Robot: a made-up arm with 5 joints.
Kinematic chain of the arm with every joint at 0, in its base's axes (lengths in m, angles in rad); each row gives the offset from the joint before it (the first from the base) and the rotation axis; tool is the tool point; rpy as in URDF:
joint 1: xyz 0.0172 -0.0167 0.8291 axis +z
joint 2: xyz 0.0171 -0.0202 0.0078 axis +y
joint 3: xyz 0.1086 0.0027 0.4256 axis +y
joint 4: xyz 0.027 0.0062 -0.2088 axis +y
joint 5: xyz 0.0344 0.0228 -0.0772 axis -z
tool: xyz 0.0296 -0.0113 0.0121 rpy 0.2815 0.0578 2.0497
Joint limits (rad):
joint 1: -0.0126..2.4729
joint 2: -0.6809..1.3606
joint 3: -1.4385..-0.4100
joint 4: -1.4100..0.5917
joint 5: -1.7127..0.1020
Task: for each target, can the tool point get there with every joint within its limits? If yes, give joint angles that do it. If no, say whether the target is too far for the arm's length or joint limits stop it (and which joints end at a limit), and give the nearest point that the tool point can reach.
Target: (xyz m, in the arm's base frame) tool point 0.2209 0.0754 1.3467
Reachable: yes | joints 0.2684 -0.3794 -1.0843 -0.3472 -1.1903
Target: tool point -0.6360 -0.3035 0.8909
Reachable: no: joint limits stop it (at a limit: joint 1, joint 5) | nearest point -0.2717 0.1575 0.8909 | short by 0.588 m
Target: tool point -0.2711 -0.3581 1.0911
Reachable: no: joint limits stop it (at a limit: joint 1, joint 2, joint 3, joint 4, joint 5) | nearest point -0.0866 0.0113 1.1262 | short by 0.414 m
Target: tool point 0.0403 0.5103 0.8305
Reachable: yes | joints 1.5243 0.9231 -0.8895 -1.1921 -0.0422
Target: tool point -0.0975 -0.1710 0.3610
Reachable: no: joint limits stop it (at a limit: joint 1, joint 2, joint 4) | nearest point -0.1923 0.1111 0.6086 | short by 0.387 m
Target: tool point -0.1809 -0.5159 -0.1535
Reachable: no: too far | nearest point -0.2363 0.1427 0.5670 | short by 0.978 m
